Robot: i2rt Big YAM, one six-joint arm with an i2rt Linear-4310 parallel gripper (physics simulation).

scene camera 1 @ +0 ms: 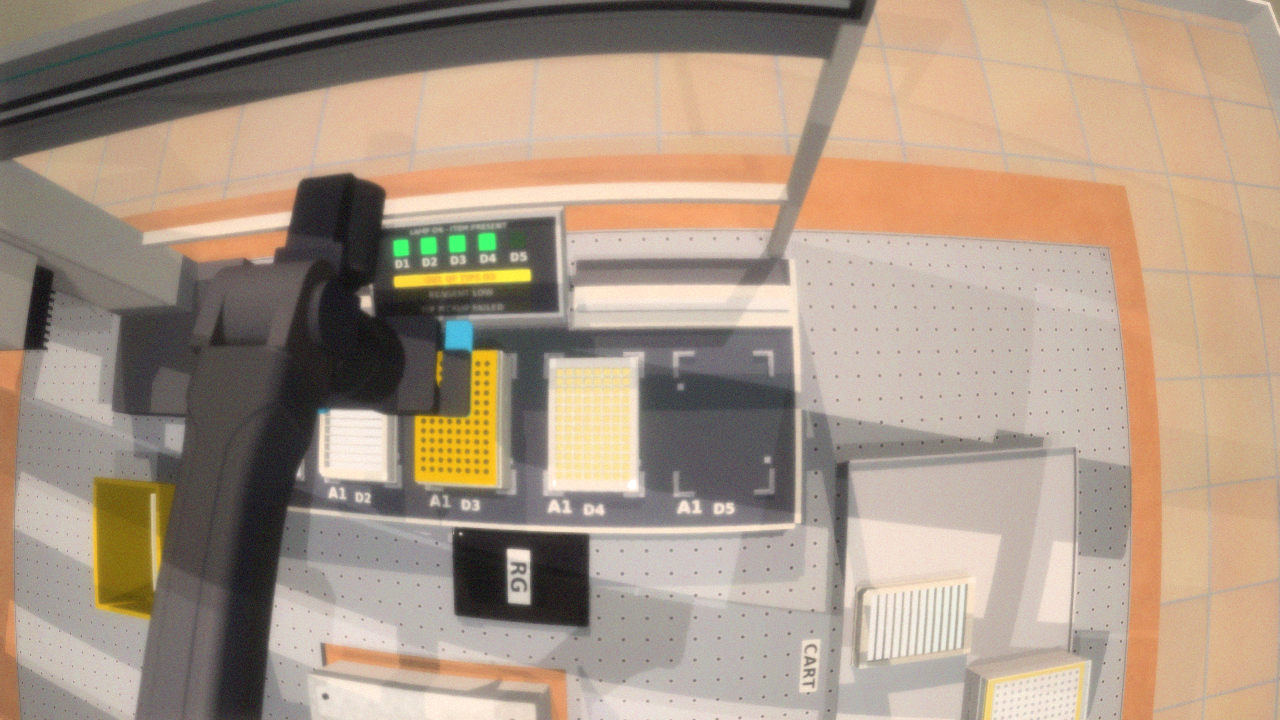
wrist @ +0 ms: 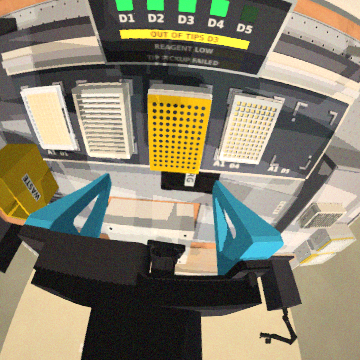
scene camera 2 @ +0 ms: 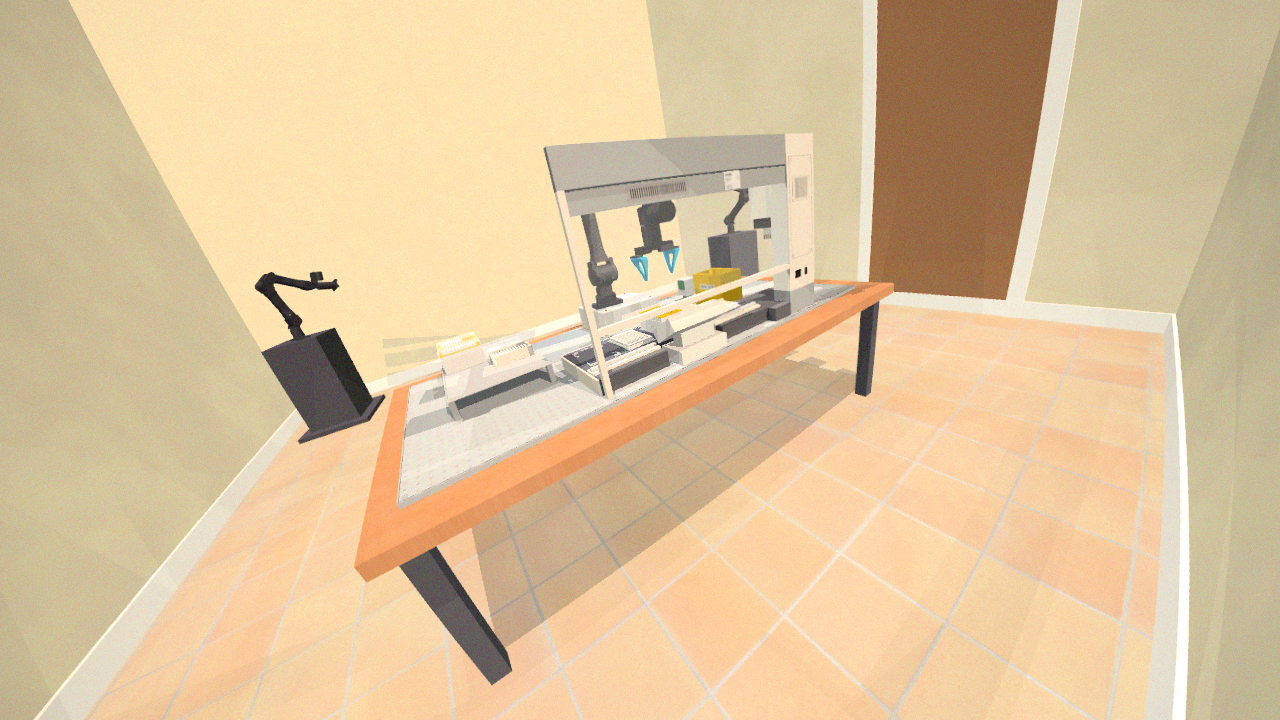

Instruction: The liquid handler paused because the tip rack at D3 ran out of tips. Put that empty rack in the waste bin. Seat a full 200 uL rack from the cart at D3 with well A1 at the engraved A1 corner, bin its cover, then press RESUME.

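Observation:
The empty yellow tip rack sits at D3, its holes dark. My gripper is open and empty, with blue fingers wide apart; it hangs above the deck, and in the first scene view the hand covers part of the D3 rack. The yellow waste bin stands left of the deck. On the cart are a striped rack and a yellow-edged rack, which the frame's edge cuts off. The status screen reads OUT OF TIPS D3. The RESUME button cannot be made out.
A striped white rack is at D2, a pale rack at D1, and a white rack with yellow wells at D4. D5 shows corner brackets. A black RG block lies before the deck. The handler's frame post rises at the right end.

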